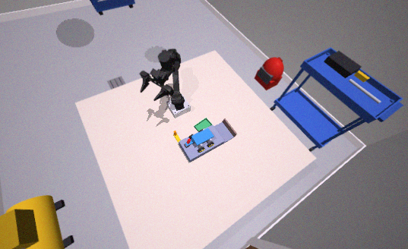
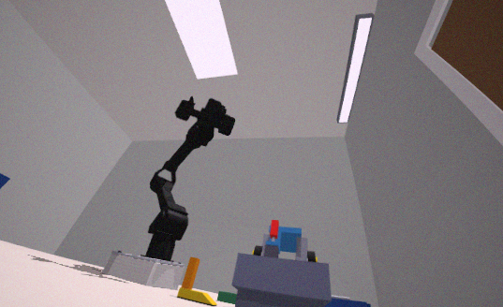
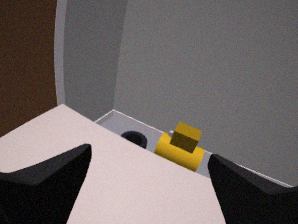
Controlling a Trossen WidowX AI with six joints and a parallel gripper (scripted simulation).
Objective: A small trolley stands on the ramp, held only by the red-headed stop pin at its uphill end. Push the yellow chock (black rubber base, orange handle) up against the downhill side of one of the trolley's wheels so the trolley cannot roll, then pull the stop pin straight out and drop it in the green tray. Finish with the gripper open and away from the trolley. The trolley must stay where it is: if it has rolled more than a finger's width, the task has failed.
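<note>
Now: gripper tip 420 mm above the yellow chock, 100 mm to the right of it and 70 mm short of it. Also, from my gripper tip: blue trolley: 330 mm below, 240 mm to the left, 190 mm ahead; then red-headed stop pin: 320 mm below, 190 mm ahead, 150 mm to the left; then ramp: 400 mm below, 250 mm to the left, 190 mm ahead.
</note>
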